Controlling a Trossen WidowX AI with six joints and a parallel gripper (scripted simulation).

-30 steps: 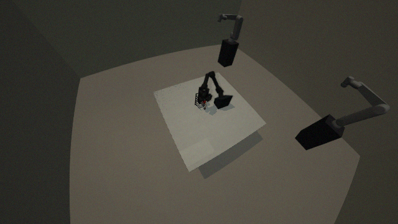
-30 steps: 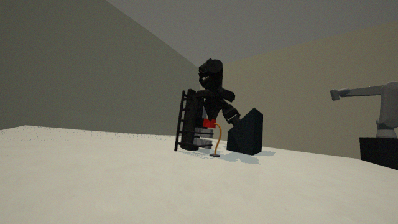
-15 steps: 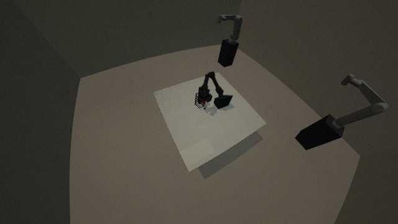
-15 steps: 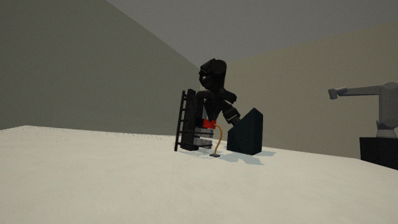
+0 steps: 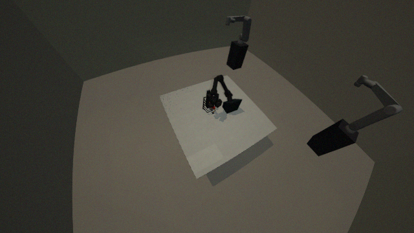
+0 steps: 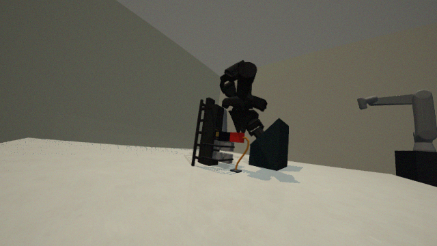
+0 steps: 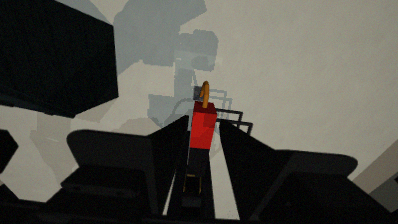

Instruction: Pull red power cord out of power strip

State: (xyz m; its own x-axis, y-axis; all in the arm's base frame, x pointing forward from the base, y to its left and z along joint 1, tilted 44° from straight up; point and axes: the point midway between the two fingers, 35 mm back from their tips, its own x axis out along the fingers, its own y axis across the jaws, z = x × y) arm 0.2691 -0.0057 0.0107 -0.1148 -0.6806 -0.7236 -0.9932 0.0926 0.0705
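The red plug lies 3 cm to the right of my gripper tip and 1 cm below it.
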